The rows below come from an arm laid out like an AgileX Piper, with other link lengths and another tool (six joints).
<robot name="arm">
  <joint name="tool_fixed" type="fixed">
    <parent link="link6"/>
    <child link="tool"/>
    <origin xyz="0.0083 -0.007 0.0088" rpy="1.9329 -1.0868 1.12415"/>
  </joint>
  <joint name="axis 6" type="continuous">
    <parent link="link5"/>
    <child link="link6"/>
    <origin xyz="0.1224 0 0.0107" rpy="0 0 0"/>
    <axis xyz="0.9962 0 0.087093"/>
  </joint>
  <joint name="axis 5" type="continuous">
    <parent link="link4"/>
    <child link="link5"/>
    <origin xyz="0 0 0" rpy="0 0 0"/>
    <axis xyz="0 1 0"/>
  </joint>
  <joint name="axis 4" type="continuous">
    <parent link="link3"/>
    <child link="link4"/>
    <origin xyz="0.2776 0 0.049" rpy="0 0 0"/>
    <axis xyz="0.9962 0 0.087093"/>
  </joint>
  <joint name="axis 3" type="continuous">
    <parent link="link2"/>
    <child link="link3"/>
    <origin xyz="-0.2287 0 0.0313" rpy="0 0 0"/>
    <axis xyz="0 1 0"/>
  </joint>
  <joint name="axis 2" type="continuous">
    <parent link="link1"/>
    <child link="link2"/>
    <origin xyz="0 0 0" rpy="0 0 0"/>
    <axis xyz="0 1 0"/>
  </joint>
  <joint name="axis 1" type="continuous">
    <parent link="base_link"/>
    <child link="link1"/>
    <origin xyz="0 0 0.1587" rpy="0 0 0"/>
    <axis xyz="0 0 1"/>
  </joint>
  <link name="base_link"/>
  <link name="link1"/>
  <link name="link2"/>
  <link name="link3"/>
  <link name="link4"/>
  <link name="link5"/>
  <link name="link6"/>
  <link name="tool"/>
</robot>
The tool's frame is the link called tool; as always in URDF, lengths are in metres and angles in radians. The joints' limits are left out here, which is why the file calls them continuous.
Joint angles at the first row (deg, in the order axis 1, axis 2, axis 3, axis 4, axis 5, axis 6):
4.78 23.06 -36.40 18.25 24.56 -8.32
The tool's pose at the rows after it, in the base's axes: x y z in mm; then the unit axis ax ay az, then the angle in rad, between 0 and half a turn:
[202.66 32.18 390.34 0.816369 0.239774 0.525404 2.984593]
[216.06 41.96 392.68 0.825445 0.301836 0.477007 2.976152]
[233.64 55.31 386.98 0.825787 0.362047 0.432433 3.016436]
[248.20 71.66 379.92 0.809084 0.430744 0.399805 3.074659]
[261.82 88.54 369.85 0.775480 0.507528 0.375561 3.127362]
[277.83 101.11 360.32 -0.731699 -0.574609 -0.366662 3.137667]
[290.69 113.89 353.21 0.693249 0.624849 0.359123 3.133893]
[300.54 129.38 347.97 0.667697 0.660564 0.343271 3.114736]
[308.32 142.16 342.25 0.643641 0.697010 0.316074 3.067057]
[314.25 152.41 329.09 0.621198 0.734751 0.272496 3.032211]
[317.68 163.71 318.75 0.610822 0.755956 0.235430 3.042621]
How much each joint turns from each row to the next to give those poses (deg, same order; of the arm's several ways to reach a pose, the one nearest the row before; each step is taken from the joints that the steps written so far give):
0.00 6.07 -5.98 0.81 6.54 -6.90
0.00 6.61 -5.93 2.51 7.04 -6.87
-0.01 7.20 -4.59 5.11 5.61 -7.49
0.01 6.61 -3.78 6.68 5.44 -9.34
0.09 6.60 -3.15 6.42 5.24 -10.98
0.02 6.54 -3.04 4.69 3.34 -11.22
1.59 5.22 -3.09 0.77 1.36 -6.91
3.06 4.38 -3.52 -2.41 0.33 -1.83
3.10 3.85 -3.78 -5.16 0.75 -0.38
2.68 4.02 -3.18 -5.72 2.19 0.00
2.31 3.68 -3.03 -3.26 2.69 1.70

